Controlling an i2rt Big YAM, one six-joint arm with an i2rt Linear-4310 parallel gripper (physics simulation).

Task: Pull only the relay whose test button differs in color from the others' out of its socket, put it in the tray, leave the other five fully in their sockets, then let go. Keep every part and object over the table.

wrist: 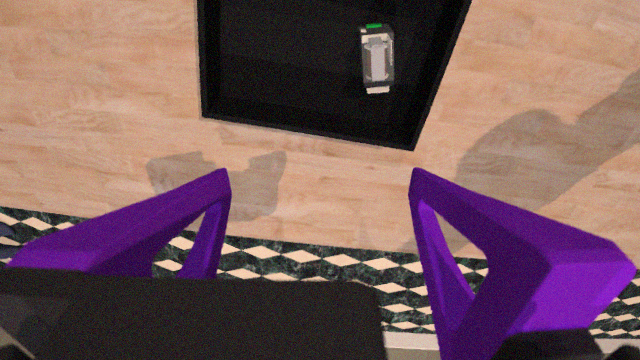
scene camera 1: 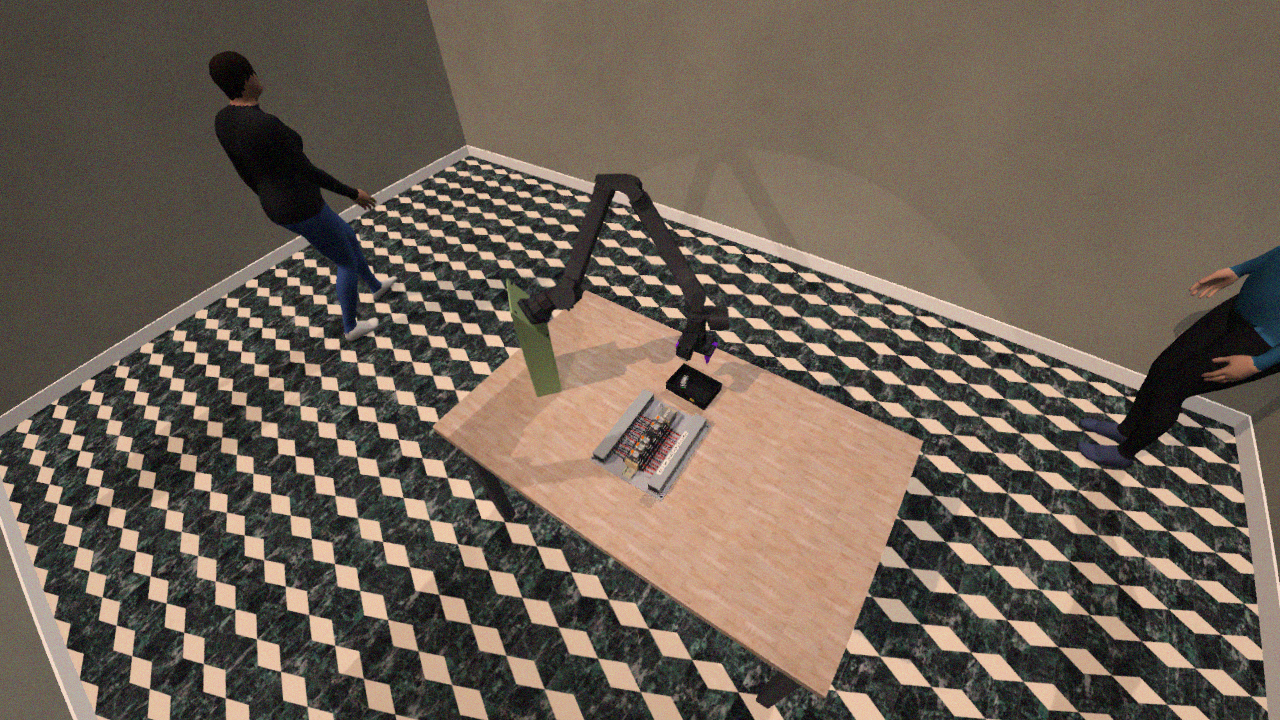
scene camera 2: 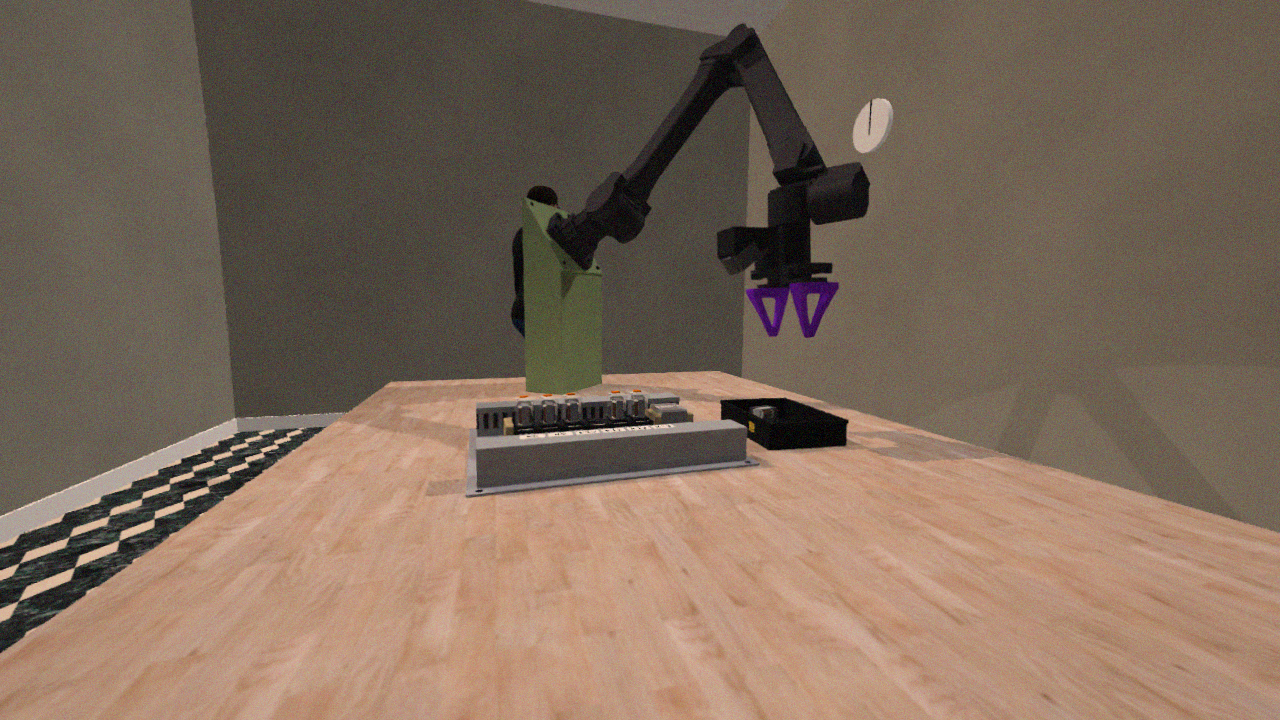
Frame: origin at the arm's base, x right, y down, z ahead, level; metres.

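Seen in the pictures: gripper, fingertip midpoint: (wrist: 319, 180) (scene camera 1: 696, 359) (scene camera 2: 790, 336); arm's base at its link origin: (scene camera 1: 532, 312) (scene camera 2: 569, 243).
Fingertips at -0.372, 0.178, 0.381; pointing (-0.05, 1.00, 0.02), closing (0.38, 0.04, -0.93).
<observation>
Offsets run from my fingertips to a thing's top centre, as dx, dy, dz. "pt": to the spot under its first point. Level surfaces: height alone.
The relay with the green test button @[+0.027, +0.109, -0.027] (wrist: 377, 59) (scene camera 2: 763, 411) (scene camera 1: 684, 381) lies on its side inside the black tray @[+0.016, +0.104, +0.009] (wrist: 309, 134) (scene camera 2: 805, 436) (scene camera 1: 705, 400). Several relays with orange buttons, among them one relay @[+0.333, +0.070, +0.101] (scene camera 2: 547, 410), stand upright in the socket row behind the grey duct @[+0.241, +0.097, +0.178] (scene camera 2: 608, 454); how deep they sit cannot be told. My gripper (wrist: 319, 180) (scene camera 2: 791, 335) is open and empty, with its purple fingers wide apart. It hangs well above the table, beyond the tray's edge in the wrist view. In the first scene view the gripper (scene camera 1: 696, 354) is small, near the tray.
The grey panel @[pt +0.378, +0.102, +0.237] (scene camera 1: 657, 489) with wired sockets and two raised ducts lies beside the tray on the wooden table @[dy +0.140] (scene camera 1: 760, 537) (scene camera 2: 626, 608). The green arm mount (scene camera 1: 538, 358) (scene camera 2: 562, 331) stands at the table's far end. Two people stand on the floor, away from the table.
</observation>
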